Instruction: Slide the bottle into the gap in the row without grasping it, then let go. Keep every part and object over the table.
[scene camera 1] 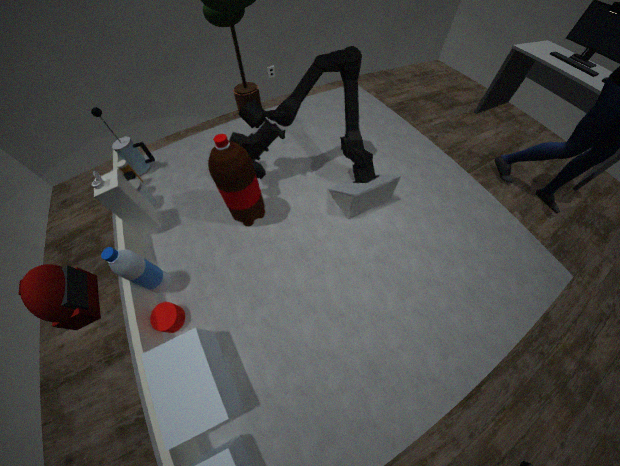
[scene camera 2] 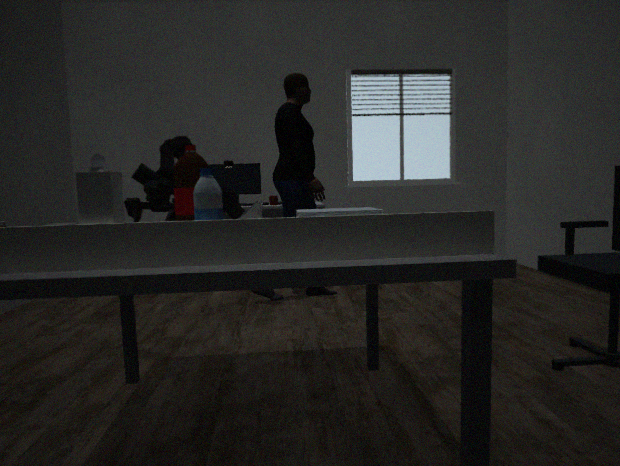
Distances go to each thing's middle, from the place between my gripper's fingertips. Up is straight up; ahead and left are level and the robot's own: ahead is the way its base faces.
My gripper is now 130 mm to the right of the large brown bottle [scene camera 1: 230, 165], 80 mm below it and 20 mm short of it. Also, from my hand: red cylinder [scene camera 1: 167, 317] 370 mm ahead, 300 mm to the left, 40 mm below; blue-capped bottle [scene camera 1: 127, 264] 360 mm ahead, 180 mm to the left, 40 mm above.
